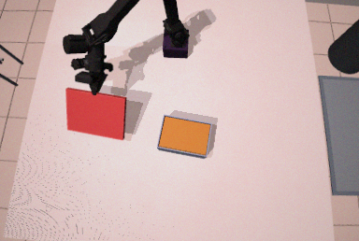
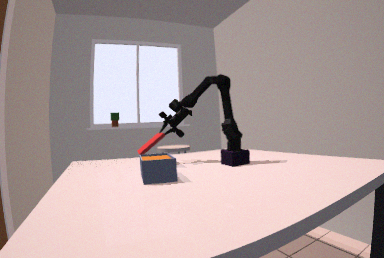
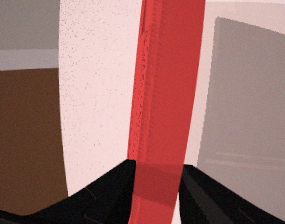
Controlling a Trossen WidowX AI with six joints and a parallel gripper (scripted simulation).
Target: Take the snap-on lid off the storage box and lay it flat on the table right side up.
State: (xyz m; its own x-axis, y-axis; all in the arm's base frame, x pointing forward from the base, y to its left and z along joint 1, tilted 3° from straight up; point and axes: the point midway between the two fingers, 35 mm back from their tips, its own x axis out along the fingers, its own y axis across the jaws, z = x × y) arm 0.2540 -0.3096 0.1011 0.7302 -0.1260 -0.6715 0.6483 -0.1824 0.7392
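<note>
Right now the red lid is 70 mm ahead of my gripper tip, 50 mm below it and 10 mm to the right of it. Also, from my gripper tip: storage box (330 mm to the left, 150 mm ahead, 120 mm below).
</note>
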